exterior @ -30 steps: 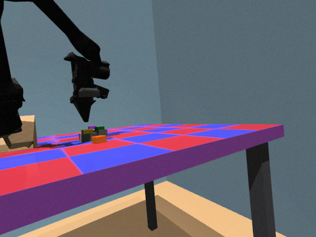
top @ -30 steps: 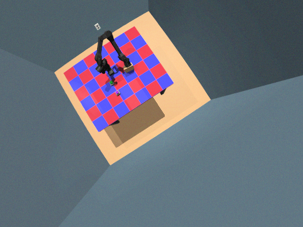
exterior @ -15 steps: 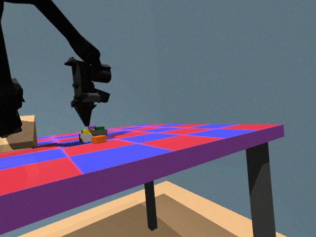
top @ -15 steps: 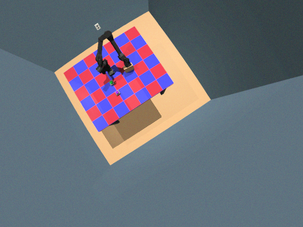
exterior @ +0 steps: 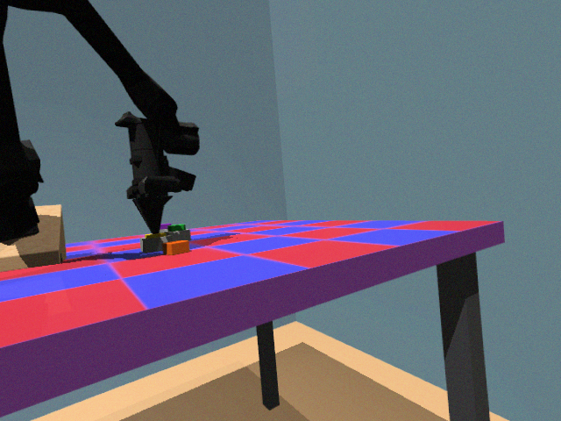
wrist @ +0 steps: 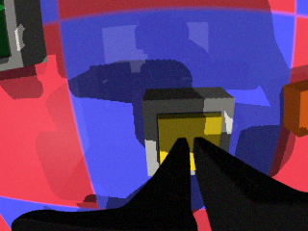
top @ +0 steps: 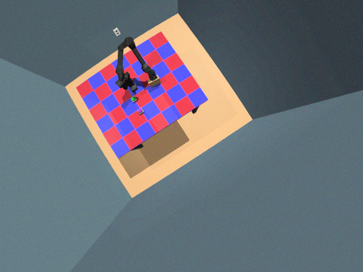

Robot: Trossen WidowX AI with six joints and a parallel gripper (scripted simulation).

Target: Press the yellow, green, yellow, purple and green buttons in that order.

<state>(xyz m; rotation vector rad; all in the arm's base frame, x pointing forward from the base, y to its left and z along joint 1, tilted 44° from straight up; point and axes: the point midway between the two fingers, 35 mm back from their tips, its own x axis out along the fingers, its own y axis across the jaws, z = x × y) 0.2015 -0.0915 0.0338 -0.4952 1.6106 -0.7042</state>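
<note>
The yellow button lies 10 mm below my gripper tip. Round my gripper tip: green button (80 mm ahead, 110 mm to the left); orange block (10 mm ahead, 90 mm to the right, 20 mm below); purple button (90 mm ahead, 250 mm to the left).
</note>
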